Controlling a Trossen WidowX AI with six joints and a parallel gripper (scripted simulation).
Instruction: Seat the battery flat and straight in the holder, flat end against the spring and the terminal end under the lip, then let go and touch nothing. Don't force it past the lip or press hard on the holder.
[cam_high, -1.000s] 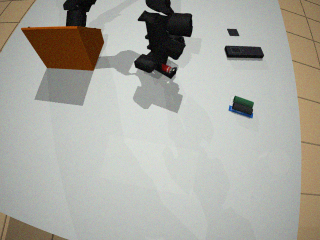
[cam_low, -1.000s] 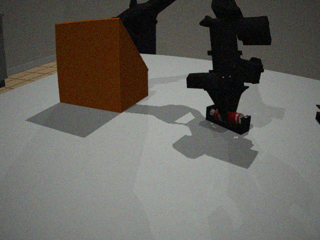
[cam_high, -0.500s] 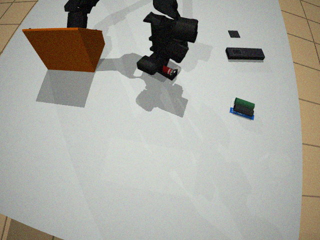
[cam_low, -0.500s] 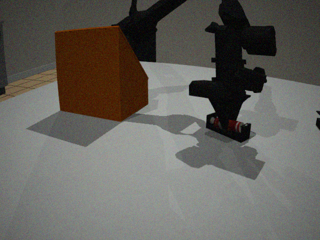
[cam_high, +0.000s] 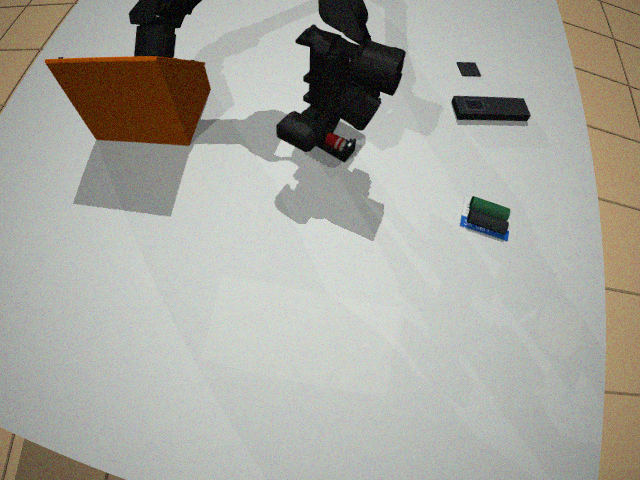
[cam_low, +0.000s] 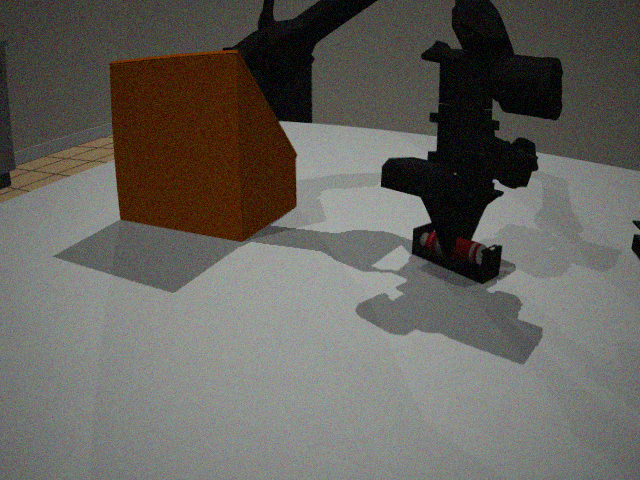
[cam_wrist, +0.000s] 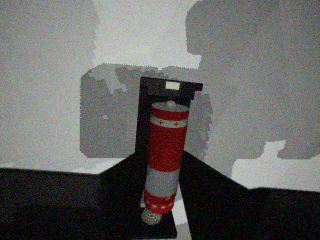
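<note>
The battery lies 10 mm above my gripper tip. Round my gripper tip: small black square 230 mm ahead, 290 mm to the left, 10 mm below; black remote control 290 mm ahead, 190 mm to the left.
</note>
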